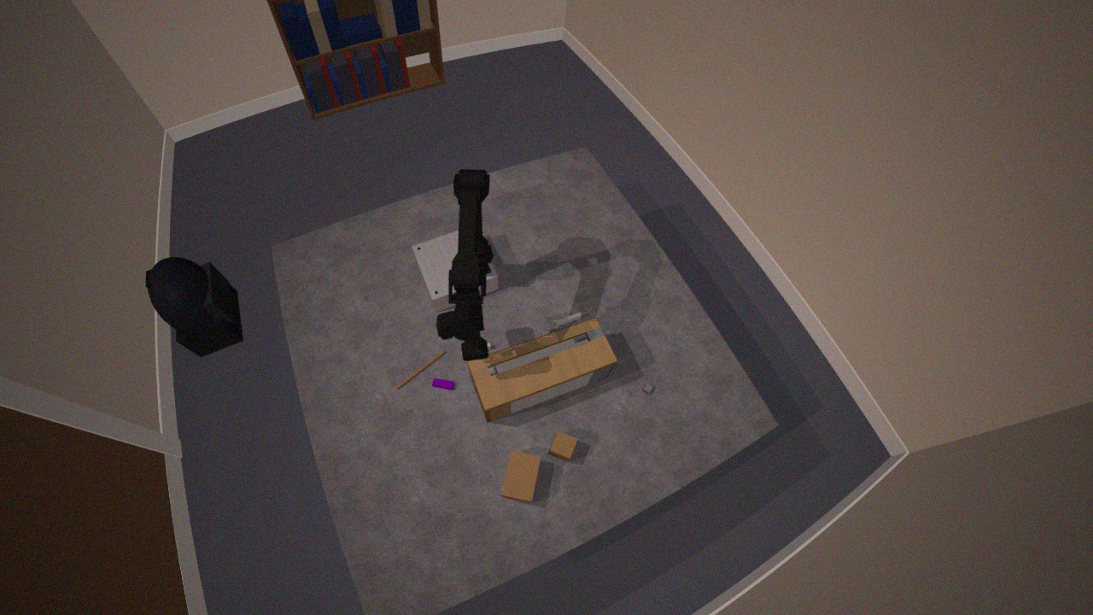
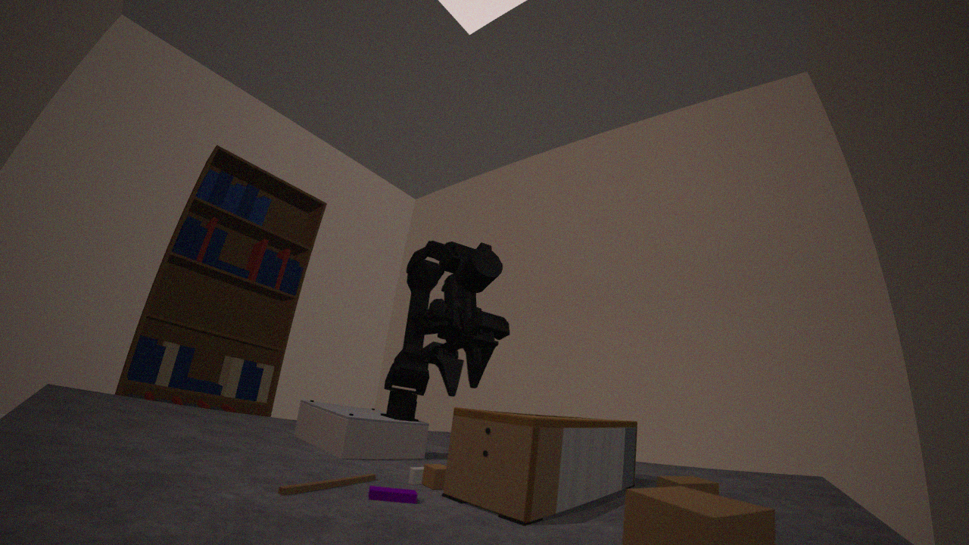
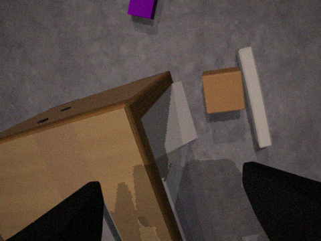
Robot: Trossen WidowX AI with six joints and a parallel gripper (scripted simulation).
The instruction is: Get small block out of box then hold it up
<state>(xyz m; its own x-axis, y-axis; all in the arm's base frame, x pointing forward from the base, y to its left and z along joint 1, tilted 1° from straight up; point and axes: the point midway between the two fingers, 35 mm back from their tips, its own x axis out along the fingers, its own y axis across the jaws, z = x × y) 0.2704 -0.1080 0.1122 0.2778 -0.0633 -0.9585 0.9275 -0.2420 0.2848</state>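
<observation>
Right now my gripper tip is 14 cm above the tan block and 3 cm past it. Also, from my gripper tip: wooden box: 16 cm to the left, 9 cm below, 6 cm ahead; then thin wooden stick: 16 cm to the right, 15 cm below, 6 cm behind.
</observation>
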